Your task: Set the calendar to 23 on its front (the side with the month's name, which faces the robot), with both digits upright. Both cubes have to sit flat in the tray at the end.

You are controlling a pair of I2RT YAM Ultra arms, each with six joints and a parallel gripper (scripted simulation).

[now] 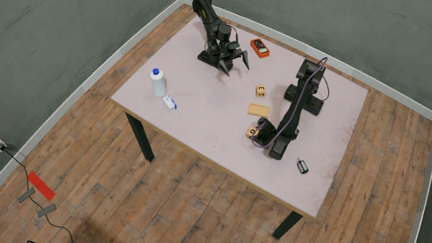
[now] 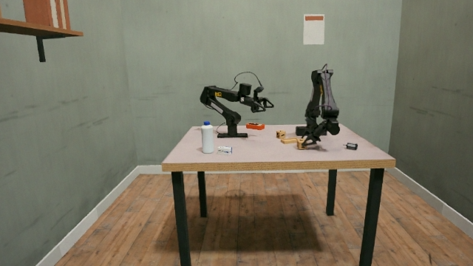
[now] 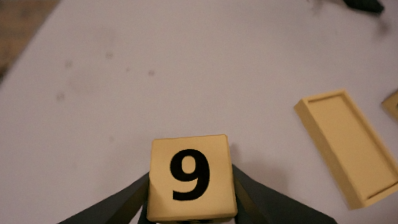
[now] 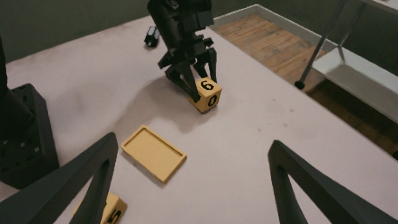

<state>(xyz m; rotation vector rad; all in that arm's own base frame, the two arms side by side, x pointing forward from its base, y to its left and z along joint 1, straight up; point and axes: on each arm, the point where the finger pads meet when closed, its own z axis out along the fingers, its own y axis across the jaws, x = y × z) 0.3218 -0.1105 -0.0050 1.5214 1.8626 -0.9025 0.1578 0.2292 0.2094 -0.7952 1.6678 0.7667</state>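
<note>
Right now the wooden tray is 14 cm behind my left hand, 4 cm to the right of it and 2 cm below it. The rest, counted from my left hand: number cube (right at my left hand); then white bottle (1 cm ahead, 52 cm to the right, 5 cm above); then black object (2 cm ahead, 26 cm to the left, 2 cm below).
</note>
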